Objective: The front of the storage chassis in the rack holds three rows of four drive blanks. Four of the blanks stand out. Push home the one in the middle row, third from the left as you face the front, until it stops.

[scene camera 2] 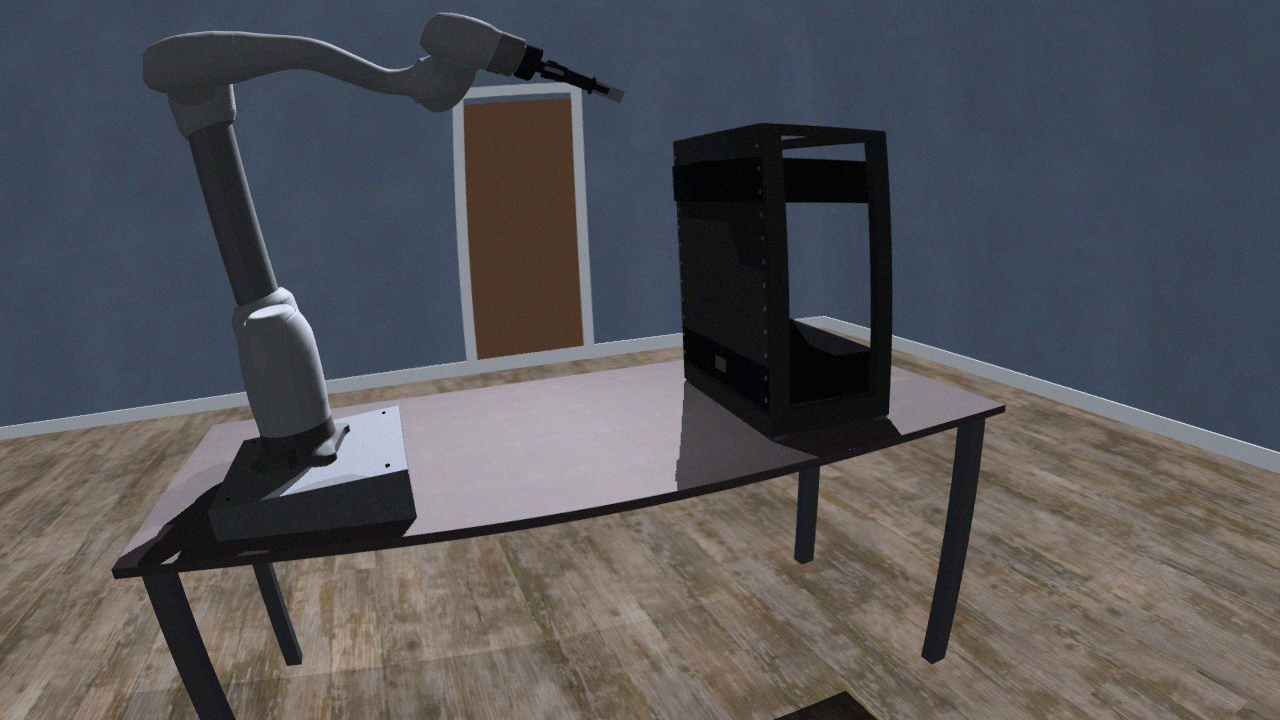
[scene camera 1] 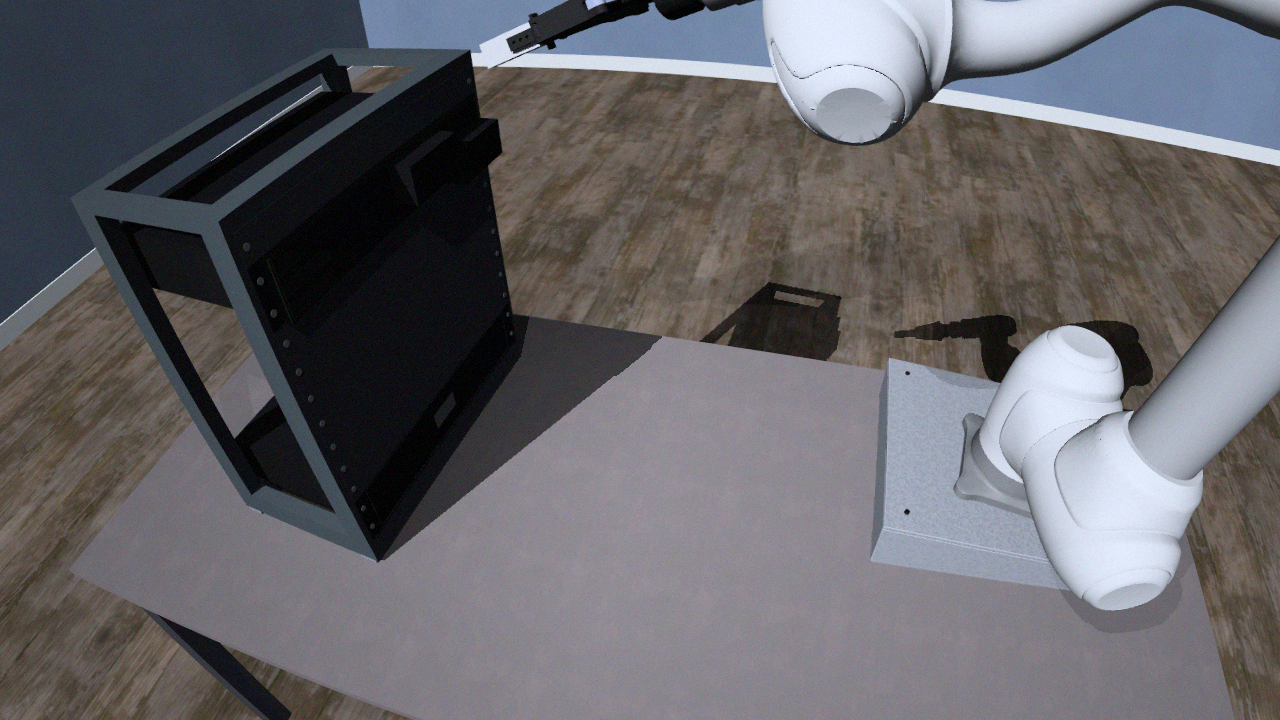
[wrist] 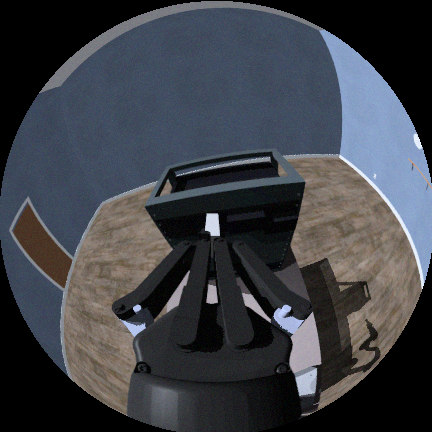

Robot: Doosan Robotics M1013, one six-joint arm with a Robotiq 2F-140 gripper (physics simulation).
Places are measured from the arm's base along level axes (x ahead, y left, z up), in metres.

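Pixels of known places: gripper, between the fingertips: (scene camera 2: 621,97) (scene camera 1: 487,56) (wrist: 211,222); arm's base, origin of its link: (scene camera 2: 302,450) (scene camera 1: 1010,471).
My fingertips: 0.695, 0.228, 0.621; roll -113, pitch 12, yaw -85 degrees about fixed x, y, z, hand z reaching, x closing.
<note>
For each thing: its top centre in the pictures, then the offset to it from my fingertips, as dx, dy, dz. "pt": a spot on its surface instead. Level surfaces: height alone.
- dark block, a spot on its surface: (scene camera 1: 484,143) pt +0.153, -0.170, -0.199
- raised dark shape, a spot on its surface: (scene camera 1: 431,165) pt +0.144, -0.040, -0.170
- table, height of its surface: dz -0.693
The storage chassis (scene camera 1: 340,234) (scene camera 2: 716,181) is a black band high in the front of the dark rack (scene camera 1: 344,132) (scene camera 2: 775,313) (wrist: 225,194). In scene camera 1, a dark block (scene camera 1: 484,143) stands out at the chassis's far end, and another raised dark shape (scene camera 1: 431,165) shows beside it. The front is too dark to separate the rows or pick out the middle-row third blank. My gripper (scene camera 1: 497,55) (scene camera 2: 615,93) (wrist: 211,222) is shut and empty, with pale fingertips. It is in the air in front of the rack, above its top level, apart from it.
The rack stands on the table (scene camera 1: 671,537) (scene camera 2: 554,447). The arm's base sits on a grey block (scene camera 1: 930,447) (scene camera 2: 313,510) at the other end of the table. The rack's open top frame and its uprights bound the chassis. A brown door (scene camera 2: 523,223) is in the wall behind.
</note>
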